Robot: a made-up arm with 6 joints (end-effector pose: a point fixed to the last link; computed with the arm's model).
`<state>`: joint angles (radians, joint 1 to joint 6).
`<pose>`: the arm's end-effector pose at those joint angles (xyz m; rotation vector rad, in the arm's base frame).
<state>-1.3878 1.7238 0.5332 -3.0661 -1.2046 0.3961</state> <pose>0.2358 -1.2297 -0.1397 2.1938 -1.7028 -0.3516</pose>
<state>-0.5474 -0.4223 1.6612 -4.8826 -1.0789 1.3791</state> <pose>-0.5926 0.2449 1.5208 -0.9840 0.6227 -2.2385</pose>
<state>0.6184 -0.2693 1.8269 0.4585 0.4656 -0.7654</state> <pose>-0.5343 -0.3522 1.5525 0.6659 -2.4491 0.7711</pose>
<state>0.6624 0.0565 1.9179 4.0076 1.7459 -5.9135</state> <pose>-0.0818 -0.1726 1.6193 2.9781 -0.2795 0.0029</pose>
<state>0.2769 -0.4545 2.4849 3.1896 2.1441 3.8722</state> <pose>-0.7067 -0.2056 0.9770 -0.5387 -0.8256 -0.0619</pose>
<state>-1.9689 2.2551 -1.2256 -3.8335 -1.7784 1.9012</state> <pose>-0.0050 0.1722 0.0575 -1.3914 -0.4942 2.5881</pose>
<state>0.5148 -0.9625 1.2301 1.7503 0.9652 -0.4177</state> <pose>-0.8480 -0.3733 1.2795 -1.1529 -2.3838 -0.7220</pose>
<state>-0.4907 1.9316 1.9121 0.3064 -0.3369 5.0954</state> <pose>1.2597 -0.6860 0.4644 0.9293 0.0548 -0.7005</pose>
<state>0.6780 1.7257 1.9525 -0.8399 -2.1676 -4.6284</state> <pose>0.9179 0.8297 0.6953 -0.9694 0.3553 2.6185</pose>
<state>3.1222 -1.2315 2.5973 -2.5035 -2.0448 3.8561</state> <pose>0.6731 -0.0737 0.0367 0.2589 0.3732 -2.5185</pose>
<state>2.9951 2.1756 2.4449 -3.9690 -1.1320 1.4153</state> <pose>-1.1802 0.2512 0.6482 -1.4847 -1.9130 -0.5291</pose>
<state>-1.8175 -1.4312 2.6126 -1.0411 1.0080 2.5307</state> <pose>0.0790 0.6557 -0.1852 0.1852 2.3624 0.1375</pose>
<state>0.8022 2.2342 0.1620 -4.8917 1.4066 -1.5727</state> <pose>0.2332 0.4009 -0.5809 0.7947 2.1402 1.1112</pose>
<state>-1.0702 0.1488 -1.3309 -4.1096 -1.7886 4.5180</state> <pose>0.1885 -0.5363 0.4113 -1.0438 1.1936 -1.8703</pose>
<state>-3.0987 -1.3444 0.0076 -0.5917 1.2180 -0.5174</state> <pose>0.5561 0.0838 1.3736 -2.3717 -1.0009 -0.4903</pose>
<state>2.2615 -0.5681 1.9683 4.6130 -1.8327 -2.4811</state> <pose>0.4439 -0.7097 1.1224 0.7493 -1.8333 -2.1290</pose>
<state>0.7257 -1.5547 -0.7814 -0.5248 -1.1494 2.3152</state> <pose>-0.0344 0.0394 1.0941 -1.8090 -1.0186 1.0600</pose>
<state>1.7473 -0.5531 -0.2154 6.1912 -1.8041 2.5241</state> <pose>-0.0828 0.4061 1.2782 1.4996 1.1229 -1.5773</pose>
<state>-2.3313 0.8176 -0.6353 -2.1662 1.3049 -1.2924</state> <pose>-0.6044 -0.5027 0.1832 0.6882 1.3671 1.2572</pose>
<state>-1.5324 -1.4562 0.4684 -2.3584 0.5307 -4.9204</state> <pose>-0.0738 0.8558 1.2087 -0.2699 -1.8794 -0.4953</pose>
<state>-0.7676 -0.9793 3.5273 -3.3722 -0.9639 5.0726</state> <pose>-0.1351 0.1005 0.0047 -1.3128 1.3218 0.0892</pose>
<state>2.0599 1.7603 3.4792 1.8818 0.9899 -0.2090</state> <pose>-0.2549 0.2852 1.0803 0.3624 -2.5024 0.1560</pose>
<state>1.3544 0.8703 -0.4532 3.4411 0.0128 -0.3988</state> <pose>0.2076 0.9425 0.1318 1.6291 1.2032 -1.3048</pose>
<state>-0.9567 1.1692 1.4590 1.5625 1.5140 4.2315</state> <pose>0.8008 -0.9376 1.1127 0.1936 0.0305 0.5626</pose>
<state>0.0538 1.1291 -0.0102 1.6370 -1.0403 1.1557</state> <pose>1.1523 -0.0365 0.1537 2.2967 -1.3452 -1.0308</pose>
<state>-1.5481 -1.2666 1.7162 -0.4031 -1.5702 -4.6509</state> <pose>0.0204 1.0804 0.6378 -2.5451 0.1553 -1.6706</pose>
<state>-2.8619 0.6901 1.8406 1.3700 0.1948 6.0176</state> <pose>-0.5652 -0.1849 1.7227 1.6816 -1.1633 2.0344</pose>
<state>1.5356 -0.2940 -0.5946 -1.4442 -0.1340 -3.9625</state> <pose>0.0126 0.7901 0.9946 -0.8830 -0.4753 1.6839</pose>
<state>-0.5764 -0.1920 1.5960 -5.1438 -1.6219 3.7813</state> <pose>-0.3008 0.0718 1.6412 1.8159 -2.1173 -0.4378</pose>
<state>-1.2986 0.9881 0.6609 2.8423 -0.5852 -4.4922</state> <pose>0.3621 -1.3667 0.8129 1.1470 -1.2860 -0.9185</pose>
